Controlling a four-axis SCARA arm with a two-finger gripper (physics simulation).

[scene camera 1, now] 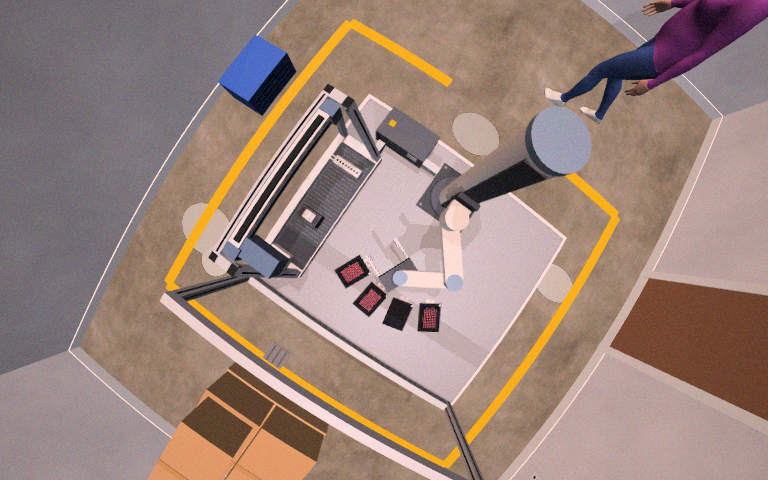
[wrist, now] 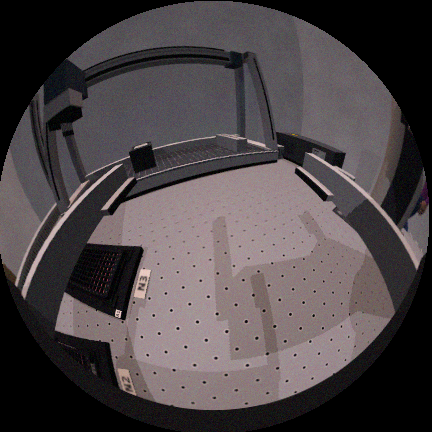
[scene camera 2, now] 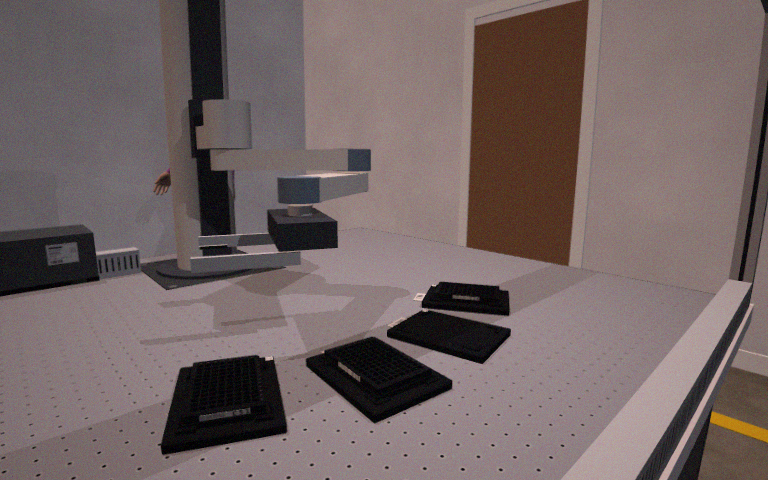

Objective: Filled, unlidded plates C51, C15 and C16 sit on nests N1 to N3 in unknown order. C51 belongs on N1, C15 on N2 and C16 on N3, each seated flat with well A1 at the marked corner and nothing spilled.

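Places are measured from the arm's base along level axes (x ahead, y left, z up), in centimetres.
Pixels of known places: gripper, fingertip midpoint: (scene camera 1: 380, 246) (wrist: 215, 159) (scene camera 2: 195, 252).
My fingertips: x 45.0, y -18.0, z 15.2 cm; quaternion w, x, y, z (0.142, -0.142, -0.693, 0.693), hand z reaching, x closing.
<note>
Behind a point stands the place of what it marks.
A dark, reddish-welled plate (scene camera 1: 351, 271) {x 65.5, y -23.3, z 3.8 cm} (scene camera 2: 226, 384) {x 66.2, y -22.9, z 3.8 cm} (wrist: 97, 270) {x 63.9, y -21.7, z 3.6 cm} sits on the nest labelled N3, nearest the gantry; its label seems to read C51. A second plate (scene camera 1: 370, 298) {x 72.0, y -6.3, z 3.7 cm} (scene camera 2: 376, 362) {x 73.4, y -5.9, z 3.6 cm} sits on N2, partly visible in the wrist view; its label is unreadable. A bare black nest (scene camera 1: 397, 313) {x 70.8, y 11.2, z 2.5 cm} (scene camera 2: 450, 333) {x 72.3, y 10.7, z 2.5 cm} follows, then a nest bearing a third plate (scene camera 1: 429, 317) {x 62.4, y 27.2, z 3.9 cm} (scene camera 2: 467, 291) {x 63.7, y 26.9, z 3.9 cm}. Neither nest's name is readable. The plates look level; their A1 corners cannot be told. My gripper (scene camera 1: 382, 249) {x 45.0, y -18.0, z 15.2 cm} (scene camera 2: 195, 252) {x 45.0, y -18.0, z 15.2 cm} (wrist: 215, 159) {x 45.0, y -18.0, z 15.2 cm} is open and empty above the table, beside N3, fingers towards the deck.
A gantry frame (scene camera 1: 277, 169) {x 42.5, y -66.5, z 50.8 cm} (wrist: 240, 100) {x 10.0, y -63.7, z 26.4 cm} stands over a slotted deck (scene camera 1: 322, 195) {x 40.4, y -59.6, z 6.2 cm} (wrist: 200, 167) {x 37.3, y -45.0, z 4.3 cm} bearing a small dark block (scene camera 1: 310, 216) {x 52.8, y -56.5, z 13.3 cm} (wrist: 142, 156) {x 52.7, y -51.5, z 10.4 cm}. A dark grey box (scene camera 1: 407, 135) {x -10.9, y -39.8, z 12.8 cm} (scene camera 2: 45, 257) {x -3.5, y -34.8, z 8.4 cm} (wrist: 310, 150) {x -3.5, y -35.1, z 9.4 cm} stands near the arm's column (scene camera 1: 498, 164) {x 5.3, y -5.3, z 72.3 cm} (scene camera 2: 178, 113) {x 4.2, y -6.2, z 39.9 cm}. A person (scene camera 1: 634, 62) stands behind the column.
</note>
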